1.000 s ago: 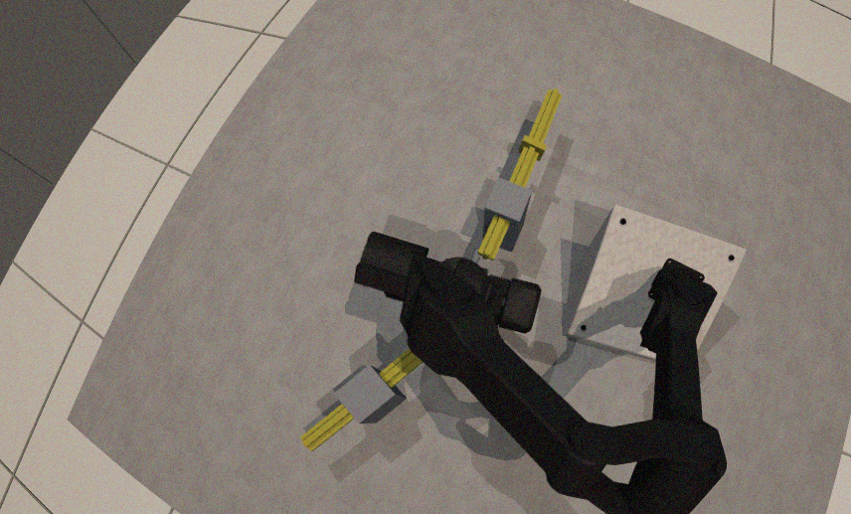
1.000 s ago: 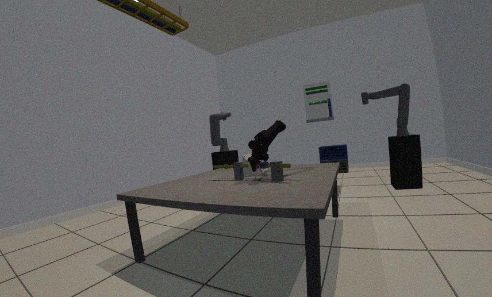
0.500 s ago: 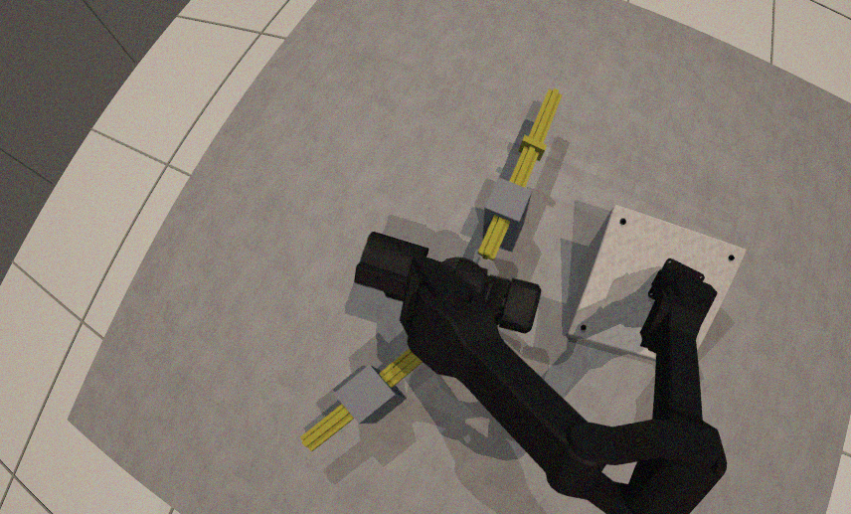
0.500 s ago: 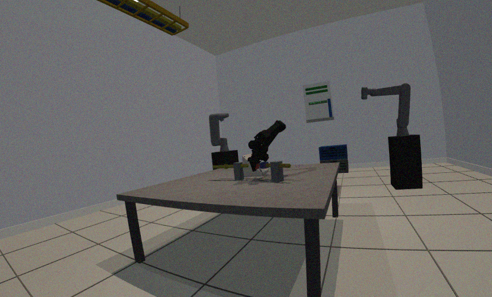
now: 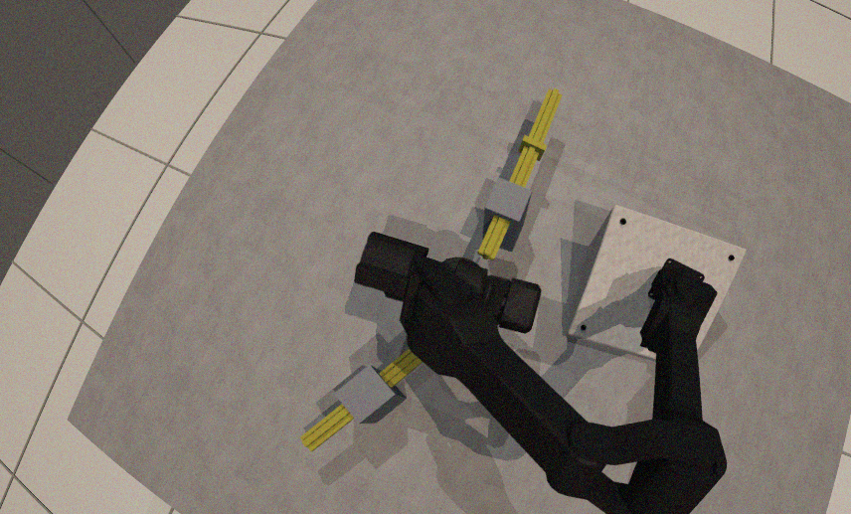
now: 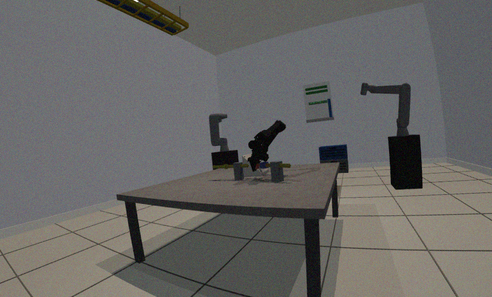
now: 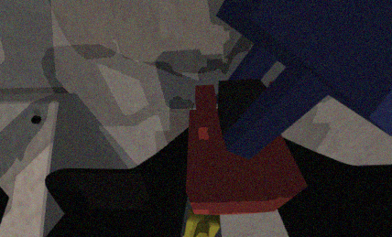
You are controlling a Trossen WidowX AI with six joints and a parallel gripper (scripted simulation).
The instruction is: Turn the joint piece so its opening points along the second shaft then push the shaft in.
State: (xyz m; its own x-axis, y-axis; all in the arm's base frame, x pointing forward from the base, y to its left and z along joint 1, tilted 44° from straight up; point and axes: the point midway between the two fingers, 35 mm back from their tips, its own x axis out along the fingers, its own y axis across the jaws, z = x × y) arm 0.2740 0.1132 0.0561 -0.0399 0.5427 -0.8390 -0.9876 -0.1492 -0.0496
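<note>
My gripper tip is now 30 mm below the dark red joint piece and 10 mm to the right of it.
</note>
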